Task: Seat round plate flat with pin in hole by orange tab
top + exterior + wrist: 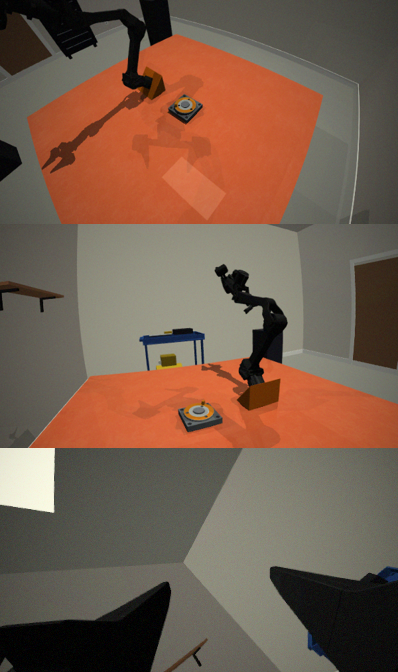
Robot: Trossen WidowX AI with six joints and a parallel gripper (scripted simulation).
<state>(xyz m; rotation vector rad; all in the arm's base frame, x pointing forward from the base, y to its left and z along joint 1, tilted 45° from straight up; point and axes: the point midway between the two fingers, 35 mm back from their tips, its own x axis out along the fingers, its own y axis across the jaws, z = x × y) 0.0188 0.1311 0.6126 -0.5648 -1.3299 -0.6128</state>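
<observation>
Right now the grey square base is 30 cm ahead of my gripper tip, 36 cm to the left of it and 58 cm below it.
</observation>
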